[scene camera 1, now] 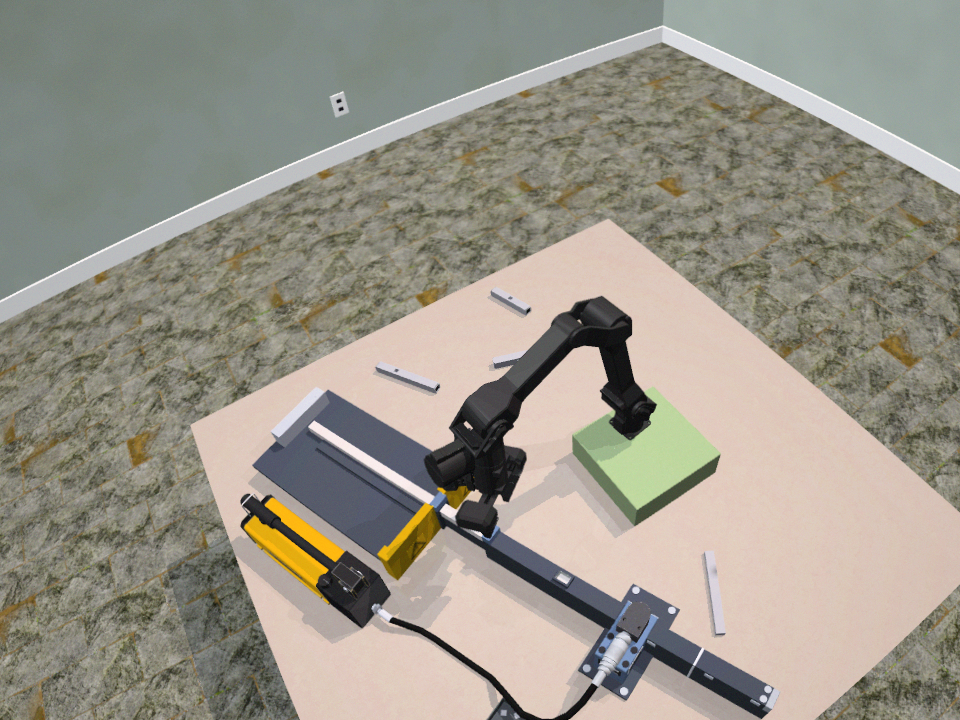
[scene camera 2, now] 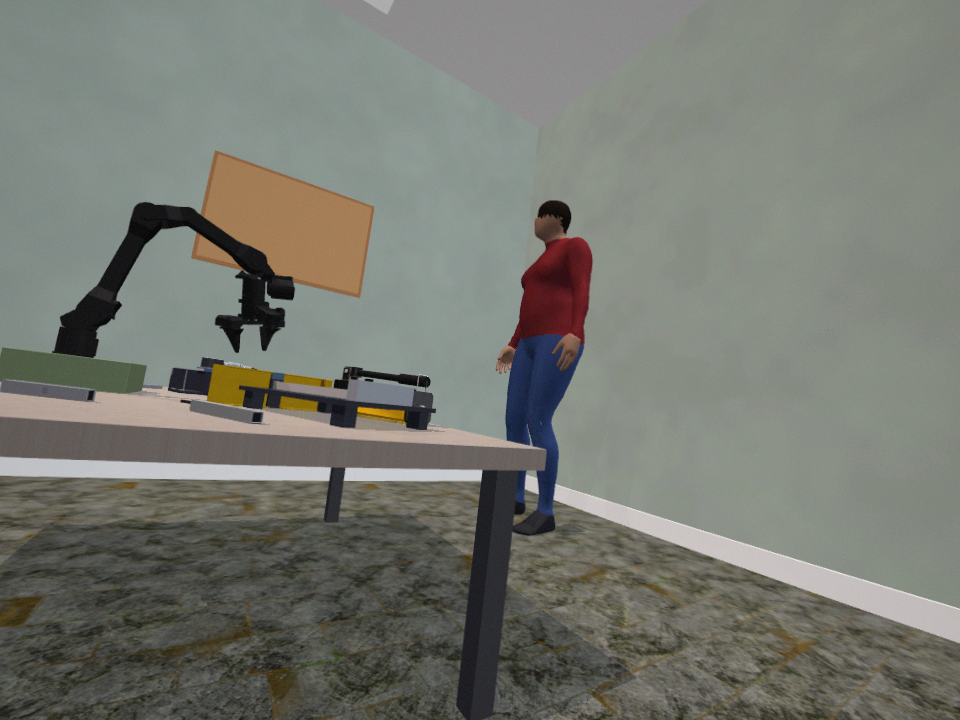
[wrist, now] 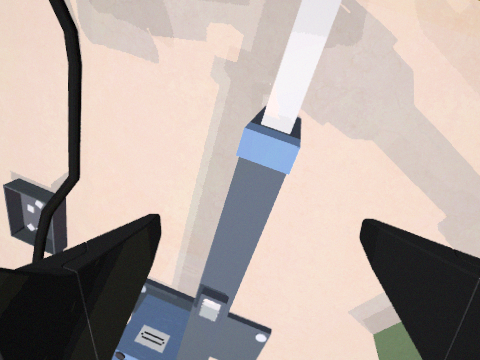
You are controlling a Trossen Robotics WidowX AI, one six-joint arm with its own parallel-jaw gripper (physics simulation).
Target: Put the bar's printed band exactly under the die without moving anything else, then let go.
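Pixels of known places: gripper, fingertip midpoint: (scene camera 1: 497, 518) (scene camera 2: 250, 351) (wrist: 261, 226); arm's base, origin of the base link: (scene camera 1: 629, 422) (scene camera 2: 73, 355).
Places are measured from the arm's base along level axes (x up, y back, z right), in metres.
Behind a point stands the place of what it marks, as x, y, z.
Observation:
A long white bar (scene camera 1: 372, 461) @[-0.002, -0.463, 0.290] (wrist: 300, 70) @[-0.002, -0.390, 0.032] runs from the dark tray, between the yellow guards, into the blue-edged mouth (wrist: 267, 149) @[0.021, -0.379, -0.012] of a dark rail (scene camera 1: 527, 558) @[0.004, -0.357, -0.093] (wrist: 240, 220) @[0.004, -0.362, -0.075]. A small window (scene camera 1: 563, 578) @[-0.002, -0.332, -0.165] (wrist: 210, 309) @[0.002, -0.330, -0.179] in the rail shows something pale inside. The blue press head (scene camera 1: 626, 635) @[0.043, -0.333, -0.325] straddles the rail; the die and the bar's stretch under it are hidden. I cannot make out the printed band on the bar. My gripper (scene camera 2: 250, 348) @[0.073, -0.365, -0.025] (wrist: 261, 226) @[0.073, -0.365, -0.025] is open and empty, above the rail near its mouth; its fingertips are hidden in scene camera 1.
The dark tray (scene camera 1: 341, 492) @[-0.022, -0.553, 0.282] and yellow guard (scene camera 1: 410, 542) @[-0.003, -0.505, 0.081] stand left of my arm. A yellow pump (scene camera 1: 302, 554) @[0.012, -0.688, 0.188] connects by a black hose (scene camera 1: 457, 654) @[-0.060, -0.561, -0.134] to the press. Loose grey bars (scene camera 1: 407, 377) @[-0.052, -0.264, 0.474] (scene camera 1: 510, 300) @[-0.051, 0.081, 0.505] (scene camera 1: 714, 592) @[-0.060, -0.126, -0.357] lie on the table. My base stands on a green block (scene camera 1: 674, 465) @[0.000, -0.009, -0.135].

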